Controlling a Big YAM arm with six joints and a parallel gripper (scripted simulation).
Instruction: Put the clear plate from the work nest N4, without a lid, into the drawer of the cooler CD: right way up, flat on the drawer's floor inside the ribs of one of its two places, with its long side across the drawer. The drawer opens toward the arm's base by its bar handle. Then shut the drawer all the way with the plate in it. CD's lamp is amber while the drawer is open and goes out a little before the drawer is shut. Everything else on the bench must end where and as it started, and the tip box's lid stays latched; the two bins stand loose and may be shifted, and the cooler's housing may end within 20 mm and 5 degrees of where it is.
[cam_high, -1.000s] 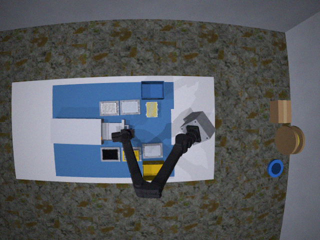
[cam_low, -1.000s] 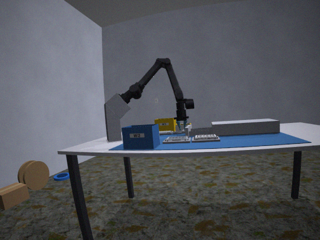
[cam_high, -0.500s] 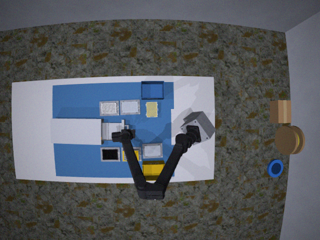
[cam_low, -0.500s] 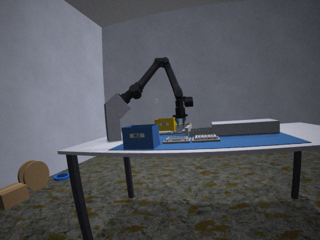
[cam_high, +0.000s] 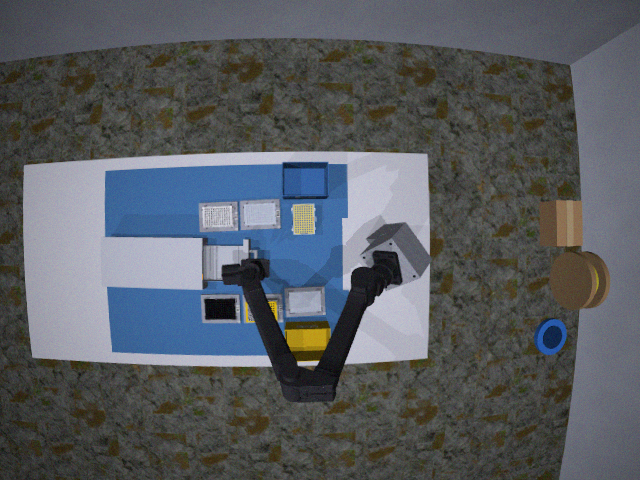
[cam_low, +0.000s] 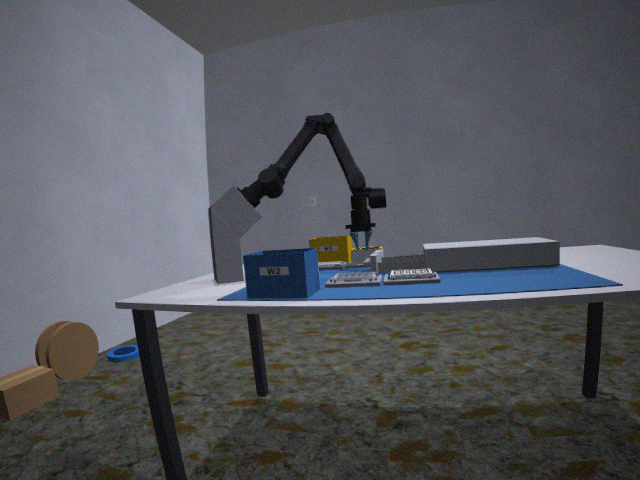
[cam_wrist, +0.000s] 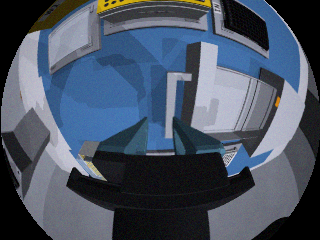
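The clear plate is 200 mm to the right of my hand, 70 mm below it and 10 mm ahead of it. Also, from my hand: drawer: 170 mm ahead, 60 mm below; yellow rack: 180 mm to the left, 30 mm below, 20 mm behind; grey nest: 200 mm to the right, 80 mm below, 10 mm ahead.
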